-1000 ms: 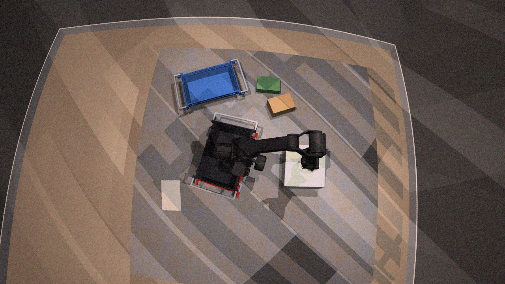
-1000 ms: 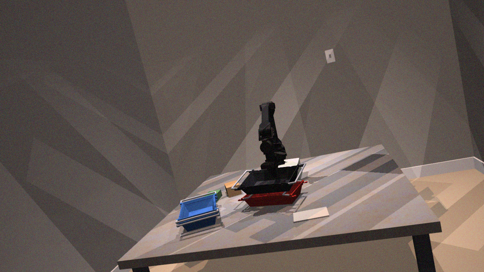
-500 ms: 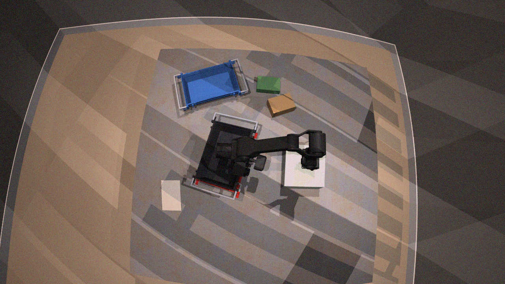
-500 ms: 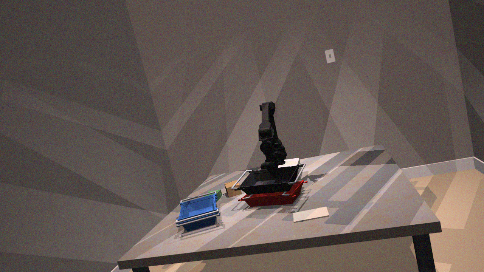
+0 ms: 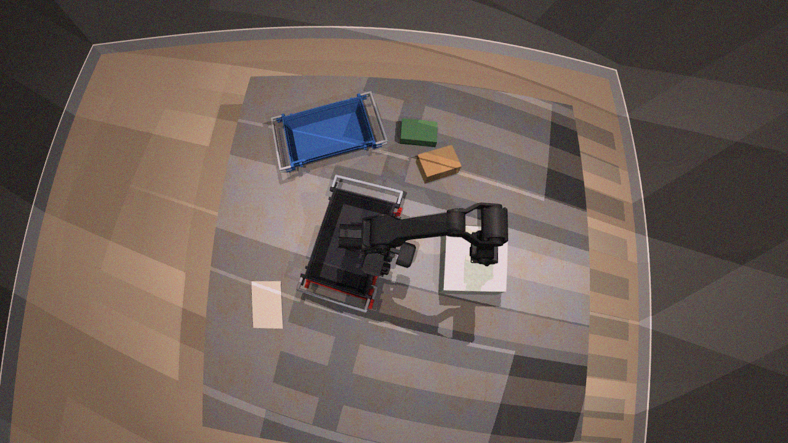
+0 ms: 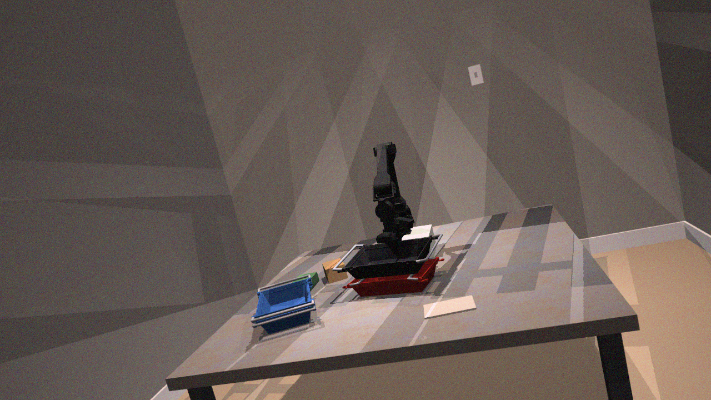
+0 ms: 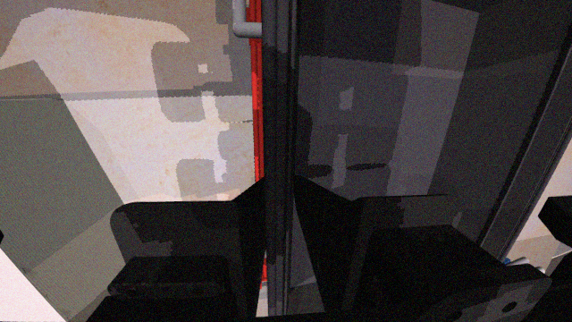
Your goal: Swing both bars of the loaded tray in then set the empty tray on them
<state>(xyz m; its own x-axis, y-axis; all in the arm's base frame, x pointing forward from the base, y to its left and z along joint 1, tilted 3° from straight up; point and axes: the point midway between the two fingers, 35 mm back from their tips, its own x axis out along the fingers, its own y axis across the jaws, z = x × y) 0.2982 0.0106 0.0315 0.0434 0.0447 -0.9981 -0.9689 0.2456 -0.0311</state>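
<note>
The black tray is 80 mm ahead of my gripper tip, 20 mm to the right of it and 20 mm above it. Round my gripper tip: orange block: 310 mm to the right, 180 mm behind, 60 mm below; then green block: 430 mm to the right, 120 mm behind, 70 mm below; then pale card: 340 mm ahead, 170 mm to the left, 90 mm below.
</note>
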